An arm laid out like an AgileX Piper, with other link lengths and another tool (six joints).
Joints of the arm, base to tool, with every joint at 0 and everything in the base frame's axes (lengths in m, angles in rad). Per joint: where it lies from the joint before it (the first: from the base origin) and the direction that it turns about. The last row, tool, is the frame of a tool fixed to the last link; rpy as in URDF.
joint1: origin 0.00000 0.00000 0.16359 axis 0 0 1
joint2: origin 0.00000 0.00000 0.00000 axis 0 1 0
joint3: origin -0.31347 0.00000 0.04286 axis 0 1 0
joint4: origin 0.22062 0.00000 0.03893 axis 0.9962 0 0.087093
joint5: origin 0.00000 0.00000 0.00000 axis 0 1 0
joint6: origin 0.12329 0.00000 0.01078 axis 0.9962 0 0.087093
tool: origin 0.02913 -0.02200 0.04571 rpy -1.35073 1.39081 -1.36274
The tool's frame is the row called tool.
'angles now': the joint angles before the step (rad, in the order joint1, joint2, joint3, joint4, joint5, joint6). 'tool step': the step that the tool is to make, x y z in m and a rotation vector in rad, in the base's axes. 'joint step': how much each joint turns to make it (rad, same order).
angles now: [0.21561 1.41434 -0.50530 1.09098 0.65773 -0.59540]
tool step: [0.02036 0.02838 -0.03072 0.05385 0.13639 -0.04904]
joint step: [0.08426 0.19379 -0.06076 0.16732 -0.02084 -0.01162]
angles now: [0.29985 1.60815 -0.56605 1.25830 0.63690 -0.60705]
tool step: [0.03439 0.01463 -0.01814 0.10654 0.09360 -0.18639]
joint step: [0.00898 0.14938 -0.08528 0.24312 -0.00069 -0.01076]
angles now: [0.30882 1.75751 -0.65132 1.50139 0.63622 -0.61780]
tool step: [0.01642 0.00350 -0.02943 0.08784 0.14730 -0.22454]
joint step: [-0.00001 0.12694 -0.03154 0.23302 0.00312 0.03173]
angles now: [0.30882 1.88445 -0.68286 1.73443 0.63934 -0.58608]
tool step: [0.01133 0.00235 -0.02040 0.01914 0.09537 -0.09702]
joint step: [-0.00001 0.08545 -0.05446 0.03539 -0.00848 0.09005]
